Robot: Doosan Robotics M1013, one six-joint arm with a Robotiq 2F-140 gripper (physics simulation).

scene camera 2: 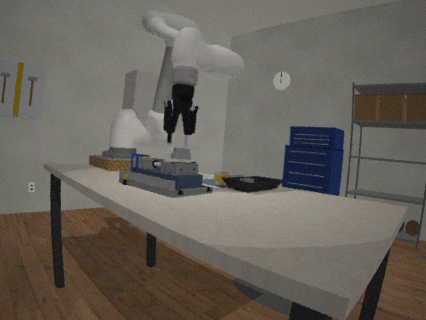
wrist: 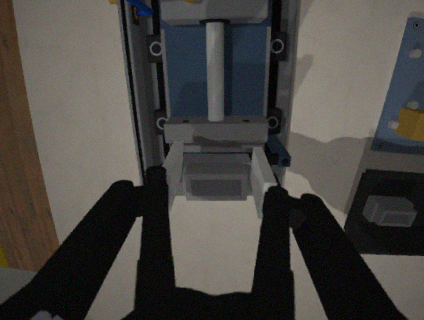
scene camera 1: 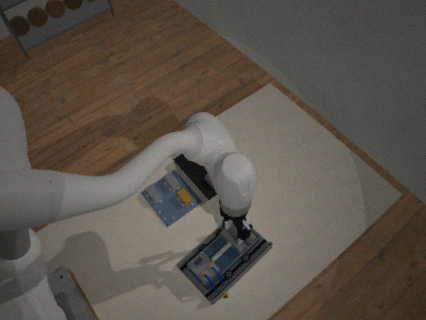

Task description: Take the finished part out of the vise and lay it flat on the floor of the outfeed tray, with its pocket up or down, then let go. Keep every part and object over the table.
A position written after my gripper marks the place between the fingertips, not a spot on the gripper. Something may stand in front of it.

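You can see my gripper (scene camera 2: 177,153) from here, and the wrist view's got the gripper (wrist: 217,158) too. There's also a vise (scene camera 1: 230,255).
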